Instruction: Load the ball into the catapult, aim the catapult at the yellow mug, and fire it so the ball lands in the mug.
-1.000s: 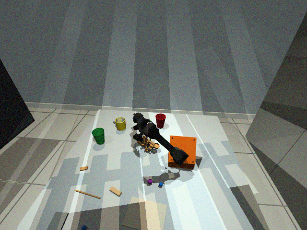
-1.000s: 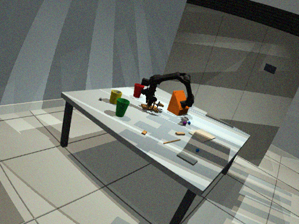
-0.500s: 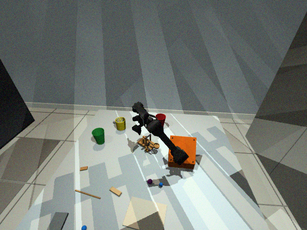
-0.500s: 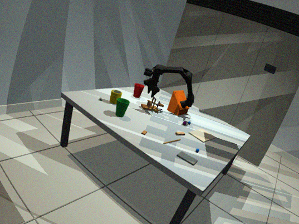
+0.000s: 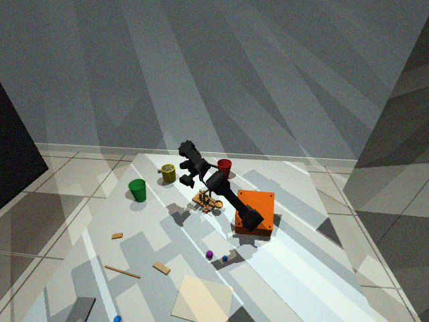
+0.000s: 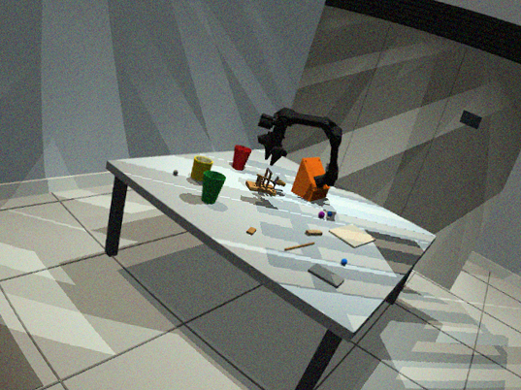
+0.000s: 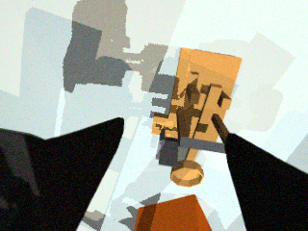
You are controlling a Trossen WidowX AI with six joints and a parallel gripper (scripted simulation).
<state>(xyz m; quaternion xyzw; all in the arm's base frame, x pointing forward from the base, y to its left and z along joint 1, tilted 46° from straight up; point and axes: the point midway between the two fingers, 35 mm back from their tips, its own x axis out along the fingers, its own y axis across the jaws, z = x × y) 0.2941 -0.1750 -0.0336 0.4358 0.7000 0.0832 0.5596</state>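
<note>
Right now the purple ball is 310 mm to the left of my gripper tip, 140 mm below it and 110 mm behind it. From my gripper tip the other things lie so: yellow mug: 220 mm ahead, 200 mm to the right, 130 mm below; wooden catapult: 110 mm below, 70 mm behind, 10 mm to the left; red cup: 270 mm to the right, 140 mm behind, 130 mm below.
</note>
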